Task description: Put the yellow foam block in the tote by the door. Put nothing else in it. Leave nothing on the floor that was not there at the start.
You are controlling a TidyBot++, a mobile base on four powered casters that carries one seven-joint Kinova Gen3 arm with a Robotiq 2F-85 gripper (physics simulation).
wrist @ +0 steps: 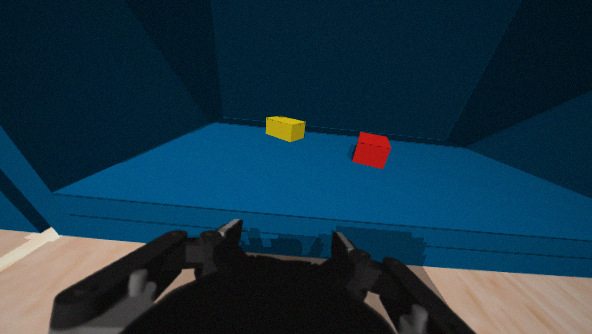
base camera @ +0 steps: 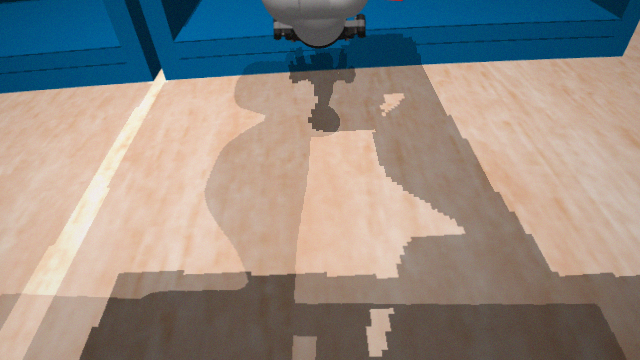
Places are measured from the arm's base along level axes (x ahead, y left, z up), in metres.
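Where they show: gripper, fingertip midpoint: (wrist: 286, 235).
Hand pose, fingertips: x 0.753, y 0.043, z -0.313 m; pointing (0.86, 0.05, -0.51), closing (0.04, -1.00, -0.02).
Things, the pixels of their top centre, and the offset from my fingertips. Level surfaces: height alone.
- yellow foam block at its top centre: (wrist: 285, 119) dx +0.333, dy +0.056, dz +0.038 m
- red block at its top centre: (wrist: 373, 138) dx +0.244, dy -0.150, dz +0.038 m
- wooden floor at its surface level: dz -0.083 m
The yellow foam block (wrist: 285, 129) lies near the back of a blue open-fronted compartment, left of the middle in the wrist view. My gripper (wrist: 286, 235) is open and empty, its fingers wide apart in front of the compartment's front edge, short of the block. In the base camera view the gripper shows at the top middle, its fingers partly hidden behind the rounded grey arm part. The block does not show in the base camera view. The tote by the door does not show in either view.
A red block (wrist: 371, 150) (base camera: 395, 0) lies in the same compartment, right of the yellow block and nearer its front. The blue unit (base camera: 500, 47) (wrist: 150, 212) has a low front lip, side walls and another compartment to the left. Arm shadows fall on the wooden floor (base camera: 550, 175).
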